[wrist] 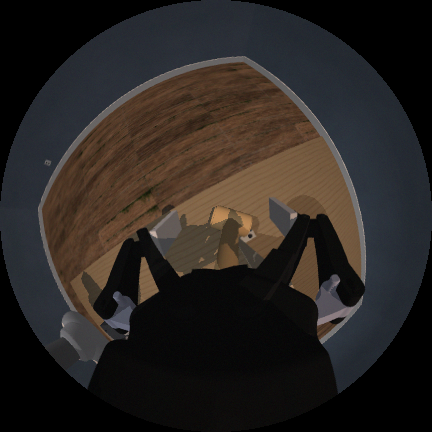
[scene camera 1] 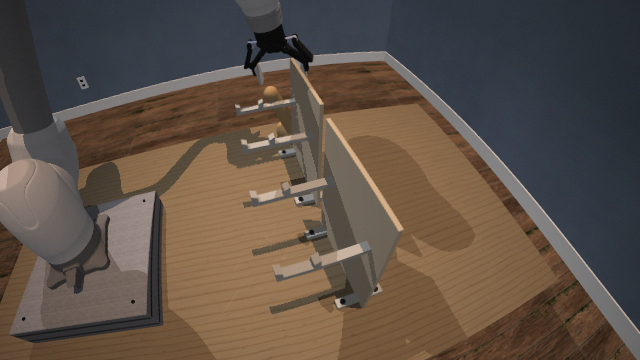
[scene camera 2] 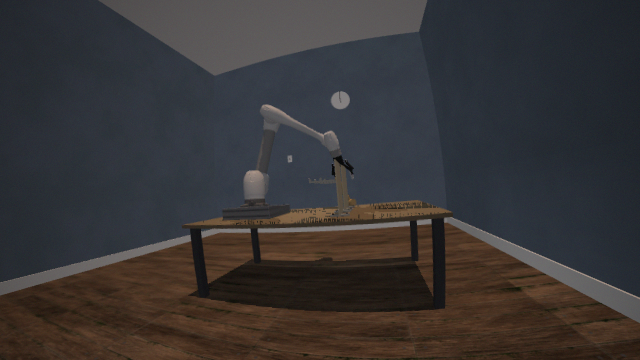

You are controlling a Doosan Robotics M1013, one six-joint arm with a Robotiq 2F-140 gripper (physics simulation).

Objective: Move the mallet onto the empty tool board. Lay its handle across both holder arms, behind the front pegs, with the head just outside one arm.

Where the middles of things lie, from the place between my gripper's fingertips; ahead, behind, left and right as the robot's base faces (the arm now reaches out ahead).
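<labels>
Mallet (wrist: pixel 232 223) in sight; my gripper 50 mm to the left of it, 10 mm past it, 90 mm above it.
</labels>
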